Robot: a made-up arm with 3 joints. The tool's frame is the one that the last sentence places.
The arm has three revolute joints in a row. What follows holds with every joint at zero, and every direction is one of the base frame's.
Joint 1 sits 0.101 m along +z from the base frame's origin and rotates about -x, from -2.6 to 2.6 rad.
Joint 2 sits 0.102 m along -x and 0.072 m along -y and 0.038 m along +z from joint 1 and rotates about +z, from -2.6 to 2.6 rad.
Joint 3 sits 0.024 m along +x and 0.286 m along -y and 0.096 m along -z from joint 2 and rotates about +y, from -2.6 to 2.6 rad.
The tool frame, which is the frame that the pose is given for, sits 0.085 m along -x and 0.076 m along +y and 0.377 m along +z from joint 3; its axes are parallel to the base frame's.
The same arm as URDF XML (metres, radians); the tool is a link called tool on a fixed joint. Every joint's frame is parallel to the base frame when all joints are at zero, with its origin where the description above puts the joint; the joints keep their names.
<robot name="arm">
  <link name="base"/>
  <link name="link1"/>
  <link name="link2"/>
  <link name="link3"/>
  <link name="tool"/>
  <joint name="joint 1" type="revolute">
    <parent link="base"/>
    <child link="link1"/>
    <origin xyz="0.0000 0.0000 0.1010" rpy="0.0000 0.0000 0.0000"/>
    <axis xyz="-1 0 0"/>
    <limit lower="-2.6000" upper="2.6000"/>
  </joint>
  <joint name="joint 2" type="revolute">
    <parent link="link1"/>
    <child link="link2"/>
    <origin xyz="-0.1020 -0.0720 0.0380" rpy="0.0000 0.0000 0.0000"/>
    <axis xyz="0 0 1"/>
    <limit lower="-2.6000" upper="2.6000"/>
  </joint>
  <joint name="joint 3" type="revolute">
    <parent link="link2"/>
    <child link="link3"/>
    <origin xyz="0.0240 -0.2860 -0.0960" rpy="0.0000 0.0000 0.0000"/>
    <axis xyz="0 1 0"/>
    <limit lower="-2.6000" upper="2.6000"/>
  </joint>
  <joint name="tool_fixed" type="fixed">
    <parent link="link3"/>
    <child link="tool"/>
    <origin xyz="-0.0850 0.0760 0.3770" rpy="0.0000 0.0000 0.0000"/>
  </joint>
</robot>

